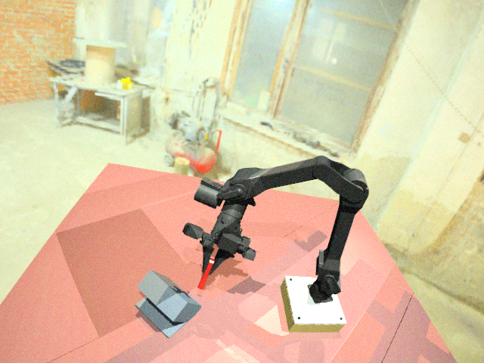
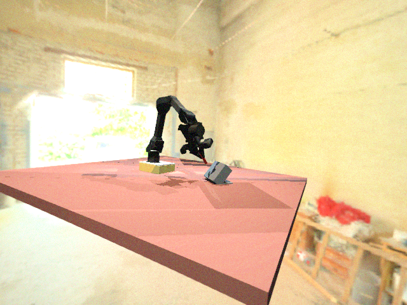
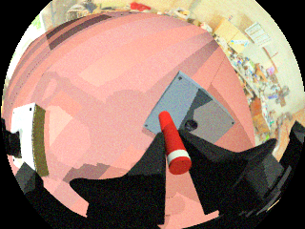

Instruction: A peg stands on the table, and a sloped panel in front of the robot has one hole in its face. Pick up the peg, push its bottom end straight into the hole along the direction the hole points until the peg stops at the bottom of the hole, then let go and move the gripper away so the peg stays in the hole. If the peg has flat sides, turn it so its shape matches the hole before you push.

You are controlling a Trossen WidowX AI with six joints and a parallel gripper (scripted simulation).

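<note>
Right now my gripper tip is 80 mm short of the grey sloped panel, 80 mm above it and 20 mm to the right of it. The rest, counted from my gripper tip: dark base plate 120 mm below, 100 mm ahead, 30 mm to the left; red peg 10 mm to the right, 10 mm behind, 10 mm above.
</note>
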